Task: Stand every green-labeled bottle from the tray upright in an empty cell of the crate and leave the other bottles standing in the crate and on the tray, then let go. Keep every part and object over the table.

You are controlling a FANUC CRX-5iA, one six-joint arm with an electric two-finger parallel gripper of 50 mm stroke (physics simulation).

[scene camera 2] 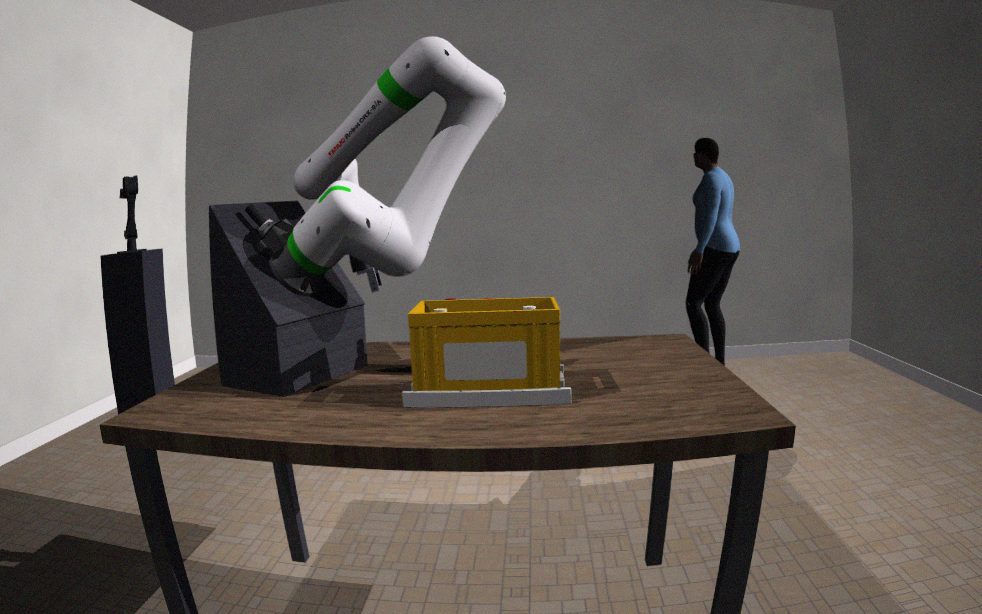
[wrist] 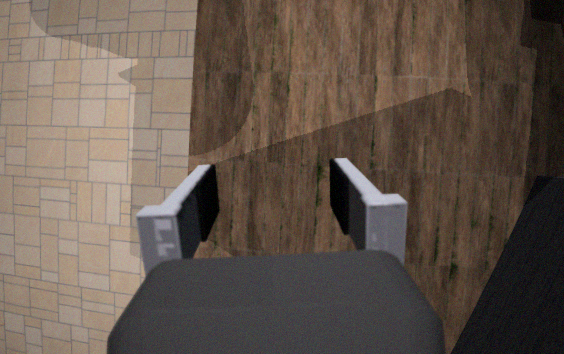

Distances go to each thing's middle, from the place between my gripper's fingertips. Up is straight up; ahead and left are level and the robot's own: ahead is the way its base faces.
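Relative to the white rail (scene camera 2: 546,396), my hand is 250 mm short of it, 600 mm to the left of it and 150 mm above it.
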